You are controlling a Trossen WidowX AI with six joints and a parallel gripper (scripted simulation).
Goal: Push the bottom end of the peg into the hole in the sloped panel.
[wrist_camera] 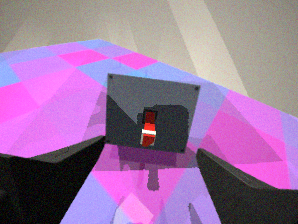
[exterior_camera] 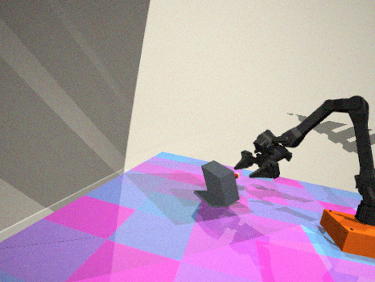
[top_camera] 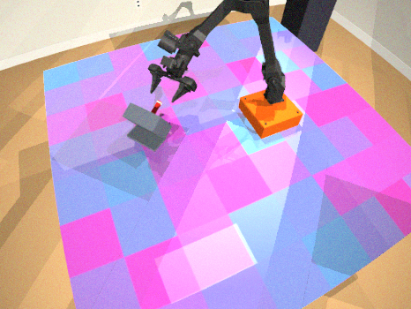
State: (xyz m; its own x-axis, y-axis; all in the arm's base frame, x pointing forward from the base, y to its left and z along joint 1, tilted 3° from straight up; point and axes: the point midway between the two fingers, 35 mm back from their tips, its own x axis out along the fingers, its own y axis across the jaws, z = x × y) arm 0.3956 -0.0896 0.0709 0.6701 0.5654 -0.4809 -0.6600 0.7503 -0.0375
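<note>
Now: the red peg 20 mm to the left of my gripper tip, 20 mm below it and 20 mm ahead of it. Also, from my gripper tip: grey sloped panel: 60 mm to the left, 60 mm ahead, 40 mm below.
</note>
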